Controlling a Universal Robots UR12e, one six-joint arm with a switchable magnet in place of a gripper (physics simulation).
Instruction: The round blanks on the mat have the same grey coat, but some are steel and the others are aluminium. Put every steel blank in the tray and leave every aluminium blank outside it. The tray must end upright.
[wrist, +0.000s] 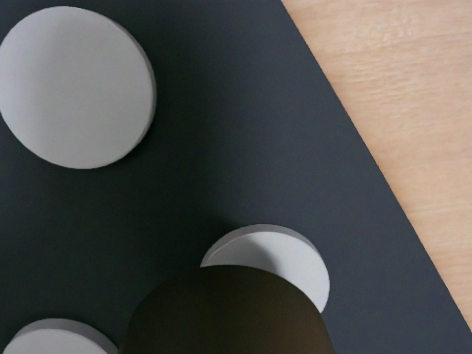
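My magnet (227, 310) is the dark rounded shape at the bottom middle of the wrist view. It hangs over a grey round blank (295, 262), hiding its near part. This blank sits off-centre to the right, and a shadow crosses its top. It looks to lie on the mat, apart from the magnet; the magnet's lower face is hidden. A larger-looking grey blank (77, 87) lies flat at the upper left. Part of another grey blank (60, 342) shows at the lower left. The coat does not show which are steel. The tray does not show in this view.
The dark mat (280, 130) lies under the blanks. Its straight edge runs diagonally from the top middle to the lower right. Beyond that edge is the light wooden table top (410, 100).
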